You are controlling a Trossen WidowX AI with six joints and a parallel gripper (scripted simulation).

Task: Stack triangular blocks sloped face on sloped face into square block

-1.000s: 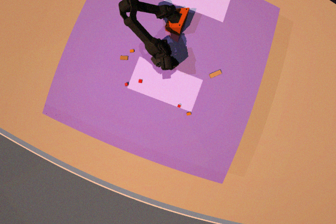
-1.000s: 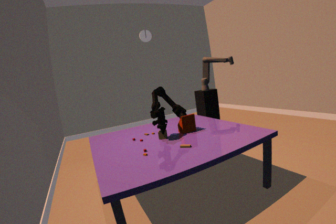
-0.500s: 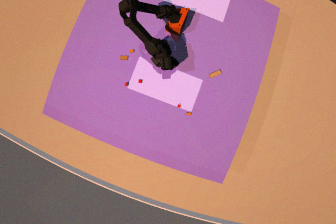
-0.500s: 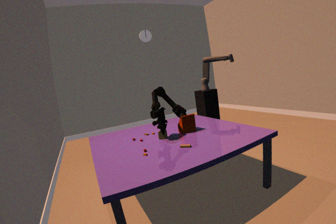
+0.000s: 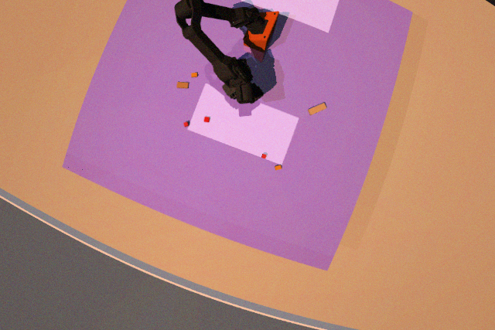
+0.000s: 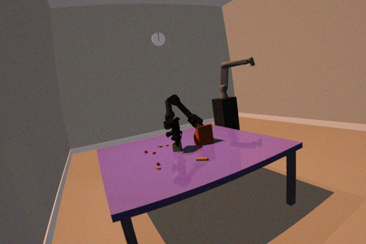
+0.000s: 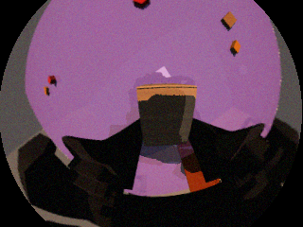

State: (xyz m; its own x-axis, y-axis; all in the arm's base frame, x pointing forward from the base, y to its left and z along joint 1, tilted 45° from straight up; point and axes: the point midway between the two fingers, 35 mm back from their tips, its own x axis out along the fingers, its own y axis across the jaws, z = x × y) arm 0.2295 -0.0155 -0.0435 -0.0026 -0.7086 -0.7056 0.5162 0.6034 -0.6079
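The tan triangular block lies 10 mm behind my gripper tip and 10 mm above it.
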